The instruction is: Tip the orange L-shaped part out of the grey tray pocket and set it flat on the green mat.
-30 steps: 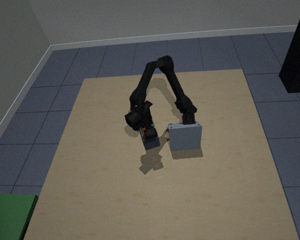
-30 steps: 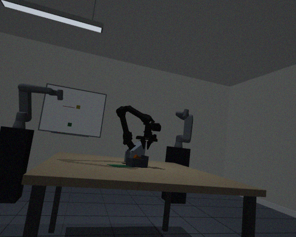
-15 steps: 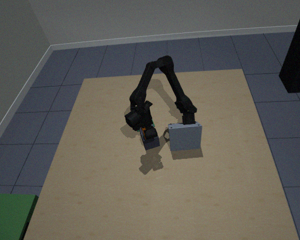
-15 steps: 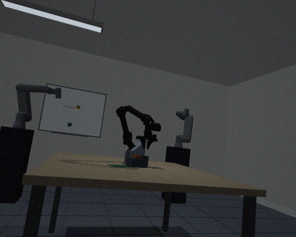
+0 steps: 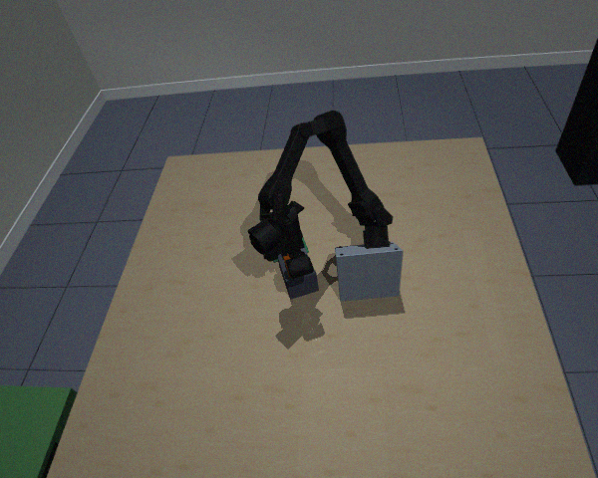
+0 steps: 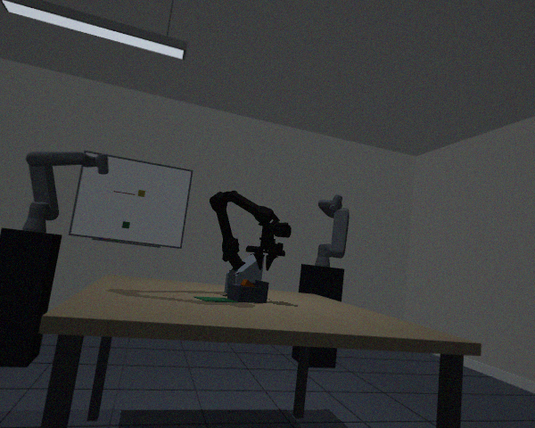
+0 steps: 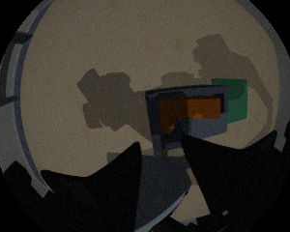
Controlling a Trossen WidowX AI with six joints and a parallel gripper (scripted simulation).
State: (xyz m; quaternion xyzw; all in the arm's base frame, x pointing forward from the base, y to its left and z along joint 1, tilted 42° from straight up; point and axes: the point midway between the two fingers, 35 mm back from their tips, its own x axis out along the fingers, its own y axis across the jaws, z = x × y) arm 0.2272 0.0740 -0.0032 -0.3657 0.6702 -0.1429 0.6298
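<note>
My gripper tip is 10 cm above the orange L-shaped part, 4 cm to the left of it and 1 cm short of it. Round my gripper tip: green mat (21 cm to the right, 15 cm below, 6 cm ahead).
</note>
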